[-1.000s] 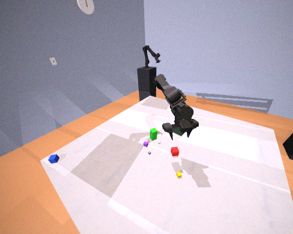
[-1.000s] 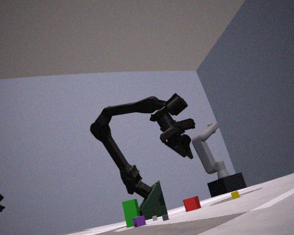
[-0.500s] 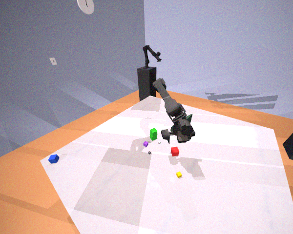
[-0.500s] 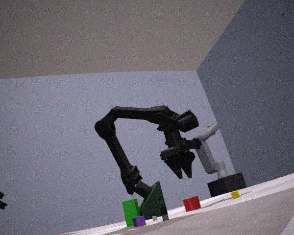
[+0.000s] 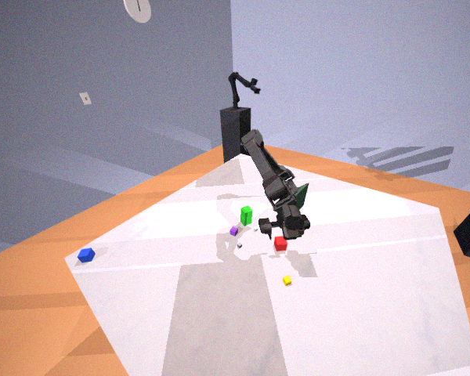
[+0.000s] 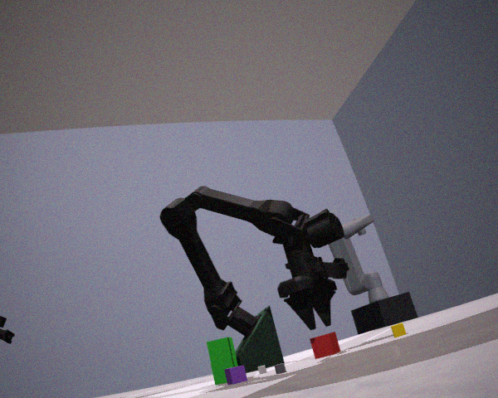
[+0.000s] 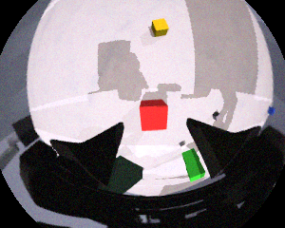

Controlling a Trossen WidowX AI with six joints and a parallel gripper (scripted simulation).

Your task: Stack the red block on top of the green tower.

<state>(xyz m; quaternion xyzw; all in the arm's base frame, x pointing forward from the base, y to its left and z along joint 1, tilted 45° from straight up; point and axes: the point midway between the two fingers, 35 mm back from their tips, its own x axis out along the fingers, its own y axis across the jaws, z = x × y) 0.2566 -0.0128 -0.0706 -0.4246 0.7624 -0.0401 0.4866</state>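
Now: the red block 4 cm below my gripper tip. The rest, counted from my gripper tip: green block: 20 cm to the right, 6 cm behind; then tiny grey cube: 15 cm to the right, 8 cm ahead, 5 cm below; then yellow cube: 13 cm ahead, 8 cm to the left, 5 cm below.
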